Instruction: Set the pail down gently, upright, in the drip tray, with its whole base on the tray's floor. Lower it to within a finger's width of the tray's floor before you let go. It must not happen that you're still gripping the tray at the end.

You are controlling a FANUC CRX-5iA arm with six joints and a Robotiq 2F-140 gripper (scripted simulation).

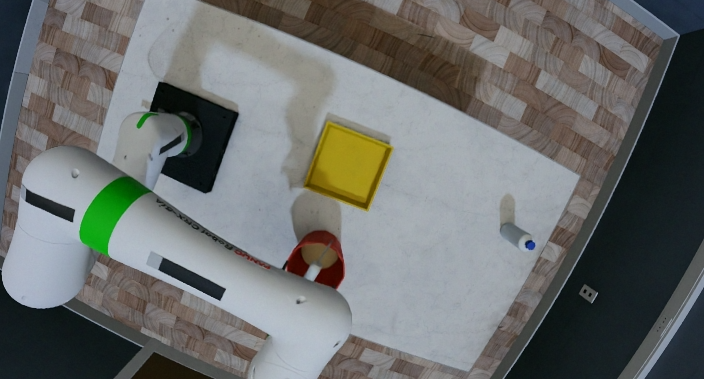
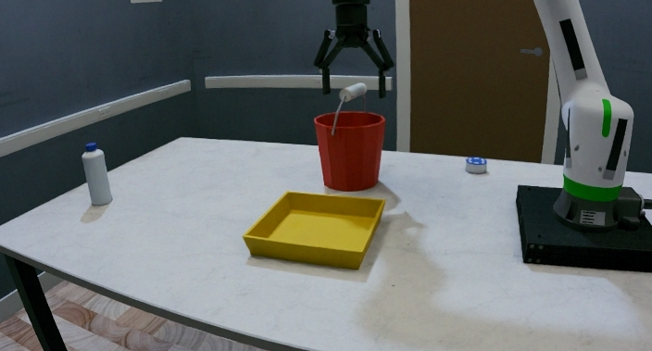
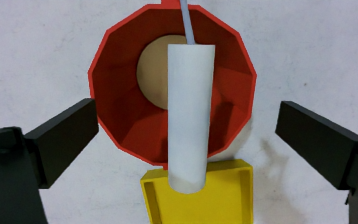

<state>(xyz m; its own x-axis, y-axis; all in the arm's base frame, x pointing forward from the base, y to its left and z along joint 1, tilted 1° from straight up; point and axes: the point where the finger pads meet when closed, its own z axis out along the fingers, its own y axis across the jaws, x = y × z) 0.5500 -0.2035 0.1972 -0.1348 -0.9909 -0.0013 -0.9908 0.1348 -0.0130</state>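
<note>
Now: hand 30 mm above the pail handle. The rest, counted from my hand: yellow drip tray (300 mm to the left, 220 mm below, 10 mm behind); then round cap (310 mm behind, 220 mm below, 160 mm to the right); then red pail (90 mm below, 10 mm ahead).
</note>
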